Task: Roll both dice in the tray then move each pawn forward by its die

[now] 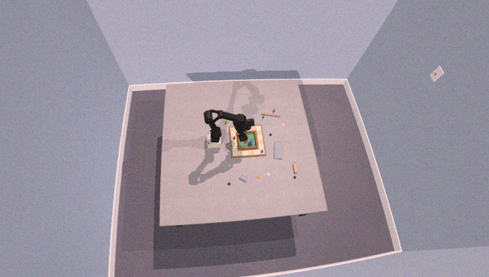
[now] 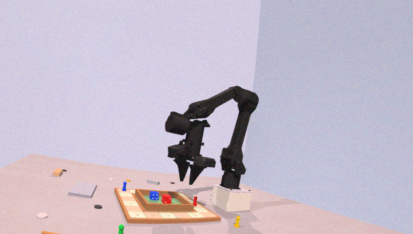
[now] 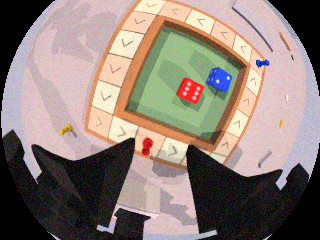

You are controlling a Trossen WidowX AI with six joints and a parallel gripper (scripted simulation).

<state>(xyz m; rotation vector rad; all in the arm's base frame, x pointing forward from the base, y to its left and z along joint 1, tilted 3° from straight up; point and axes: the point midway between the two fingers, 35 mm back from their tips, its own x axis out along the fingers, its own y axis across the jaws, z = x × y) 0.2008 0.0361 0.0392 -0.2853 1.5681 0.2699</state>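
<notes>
My gripper tip is 6 cm above the red pawn and 4 cm past it. Also, from my gripper tip: blue pawn 19 cm ahead, 11 cm to the right, 6 cm below; then yellow pawn 17 cm to the left, 12 cm behind, 8 cm below; then green pawn 23 cm to the left, 22 cm ahead, 8 cm below.
</notes>
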